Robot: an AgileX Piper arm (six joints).
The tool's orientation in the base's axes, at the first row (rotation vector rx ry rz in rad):
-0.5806 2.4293 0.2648
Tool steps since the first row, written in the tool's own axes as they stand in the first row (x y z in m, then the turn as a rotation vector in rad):
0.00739 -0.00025 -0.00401 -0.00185 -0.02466 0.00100
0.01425 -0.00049 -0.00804 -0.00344 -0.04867 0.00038
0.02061 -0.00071 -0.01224 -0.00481 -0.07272 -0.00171
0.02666 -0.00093 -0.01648 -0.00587 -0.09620 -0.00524
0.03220 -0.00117 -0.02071 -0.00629 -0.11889 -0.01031
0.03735 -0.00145 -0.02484 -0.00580 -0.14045 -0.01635
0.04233 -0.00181 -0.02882 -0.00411 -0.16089 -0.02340
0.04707 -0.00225 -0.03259 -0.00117 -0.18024 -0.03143
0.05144 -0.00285 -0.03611 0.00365 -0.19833 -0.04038
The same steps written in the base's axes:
-0.00725 -0.00403 -0.00139 0.01334 -0.02083 -0.00084
-0.01414 -0.00789 -0.00243 0.02534 -0.04169 -0.00053
-0.02077 -0.01160 -0.00304 0.03644 -0.06314 0.00079
-0.02720 -0.01523 -0.00342 0.04628 -0.08464 0.00309
-0.03325 -0.01869 -0.00350 0.05450 -0.10617 0.00625
-0.03896 -0.02202 -0.00342 0.06103 -0.12731 0.00967
-0.04442 -0.02532 -0.00336 0.06565 -0.14821 0.01321
-0.04957 -0.02854 -0.00332 0.06836 -0.16888 0.01680
-0.05425 -0.03169 -0.00326 0.06867 -0.18937 0.02002

